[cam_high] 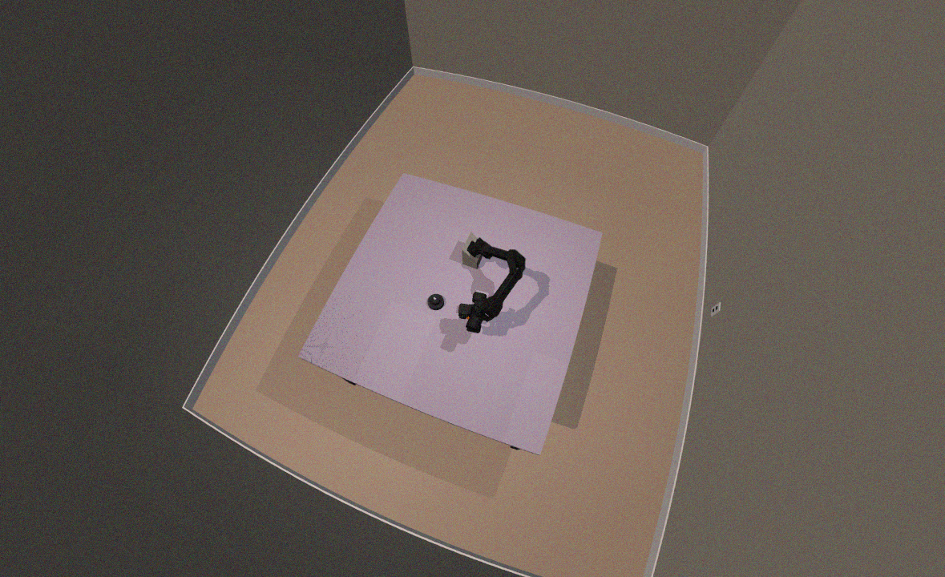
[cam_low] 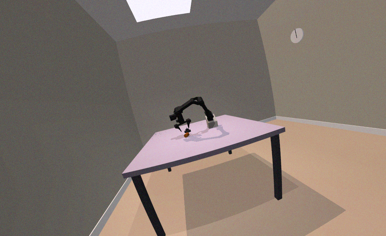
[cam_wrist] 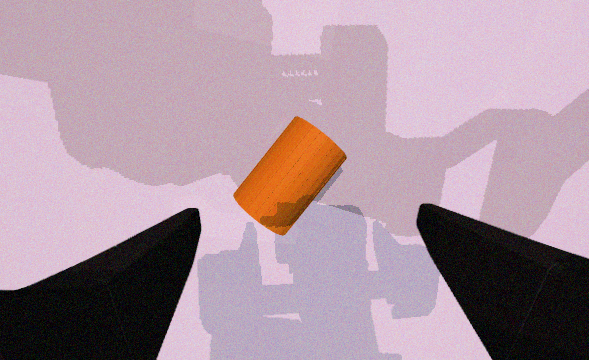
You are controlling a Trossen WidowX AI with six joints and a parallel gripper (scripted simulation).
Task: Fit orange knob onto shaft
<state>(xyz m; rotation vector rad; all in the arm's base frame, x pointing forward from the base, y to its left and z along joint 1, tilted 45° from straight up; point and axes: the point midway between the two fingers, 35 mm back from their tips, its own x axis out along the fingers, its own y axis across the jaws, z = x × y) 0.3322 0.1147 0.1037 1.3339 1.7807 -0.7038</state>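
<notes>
Right now my gripper tip is 60 mm above the orange knob and 10 mm to the right of it. The rest, counted from my gripper tip: dark round pedestal (220 mm to the right, 50 mm below, 20 mm behind).
</notes>
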